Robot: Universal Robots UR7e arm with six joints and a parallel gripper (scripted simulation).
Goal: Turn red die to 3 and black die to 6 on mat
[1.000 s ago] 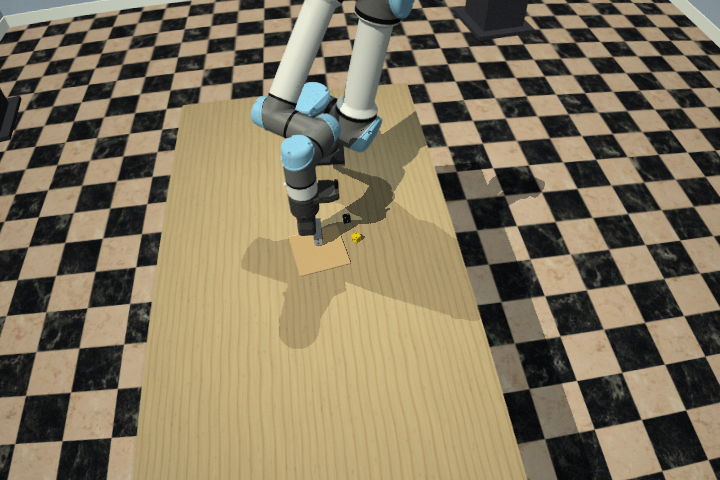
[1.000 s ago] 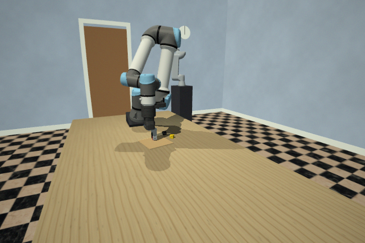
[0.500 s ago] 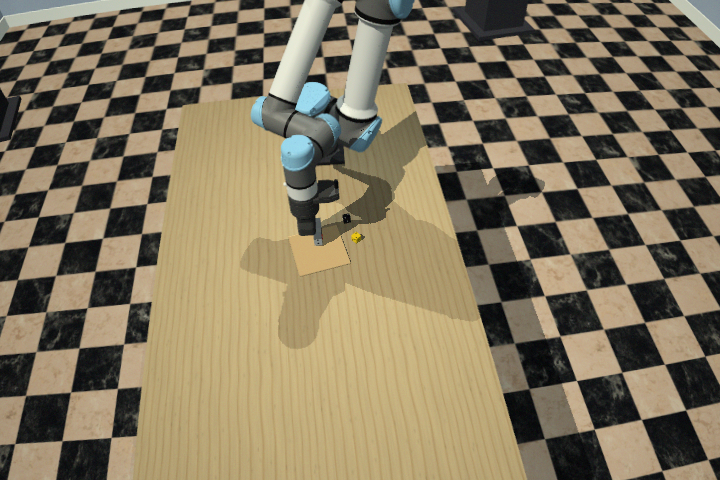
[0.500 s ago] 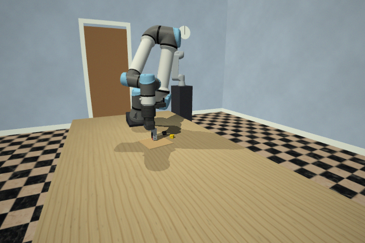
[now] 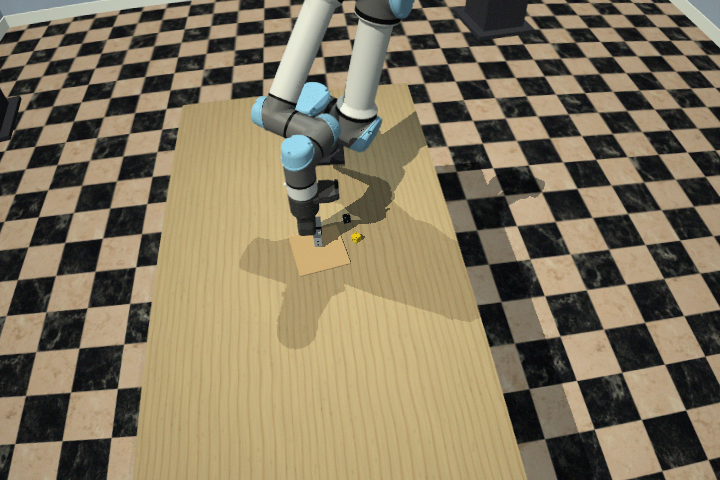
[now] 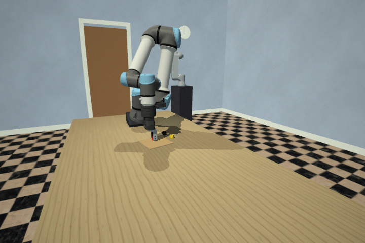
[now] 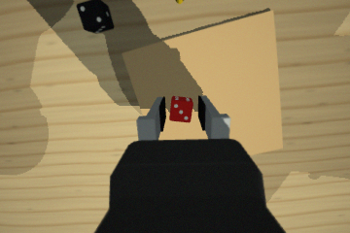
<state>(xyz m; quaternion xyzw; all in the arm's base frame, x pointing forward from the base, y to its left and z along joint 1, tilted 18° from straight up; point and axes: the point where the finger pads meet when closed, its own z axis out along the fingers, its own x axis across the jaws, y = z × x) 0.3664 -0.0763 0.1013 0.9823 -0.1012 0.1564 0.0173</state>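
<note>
My gripper is now 1 cm above the red die. From my hand the other things lie so: black die: 5 cm behind, 10 cm to the left, 2 cm below; yellow die: 2 cm ahead, 10 cm to the left, 2 cm below; tan mat: 3 cm ahead, 1 cm to the right, 3 cm below.
</note>
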